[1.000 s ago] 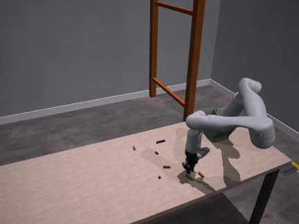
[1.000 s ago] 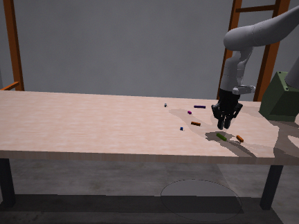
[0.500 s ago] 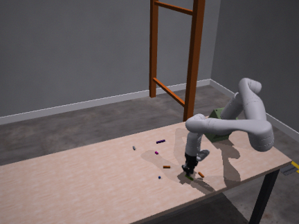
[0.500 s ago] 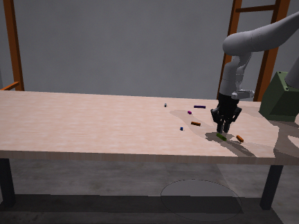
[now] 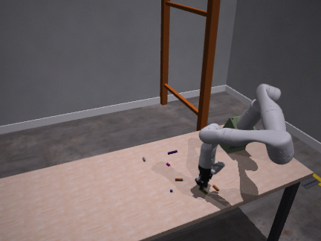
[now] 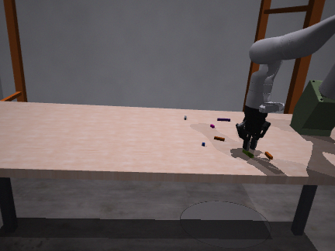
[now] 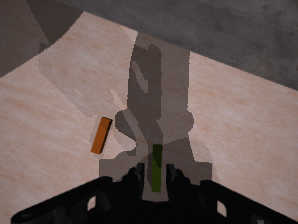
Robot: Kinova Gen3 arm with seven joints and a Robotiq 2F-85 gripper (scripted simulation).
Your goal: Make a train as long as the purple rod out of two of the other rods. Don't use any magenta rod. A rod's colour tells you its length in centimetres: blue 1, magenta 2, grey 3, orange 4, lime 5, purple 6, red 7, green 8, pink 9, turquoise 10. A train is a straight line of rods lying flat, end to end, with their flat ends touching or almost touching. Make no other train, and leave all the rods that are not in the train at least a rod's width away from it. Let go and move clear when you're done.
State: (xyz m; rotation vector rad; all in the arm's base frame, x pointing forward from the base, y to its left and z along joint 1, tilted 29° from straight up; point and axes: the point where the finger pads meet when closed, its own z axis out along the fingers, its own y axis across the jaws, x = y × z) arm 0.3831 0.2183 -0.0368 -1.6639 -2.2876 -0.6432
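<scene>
The lime rod is 30 mm below my hand. From my hand the other things lie so: magenta rod (260 mm to the right, 60 mm ahead, 30 mm below); then purple rod (350 mm to the right, 30 mm below, 10 mm behind); then blue rod (150 mm ahead, 70 mm to the right, 30 mm below).
</scene>
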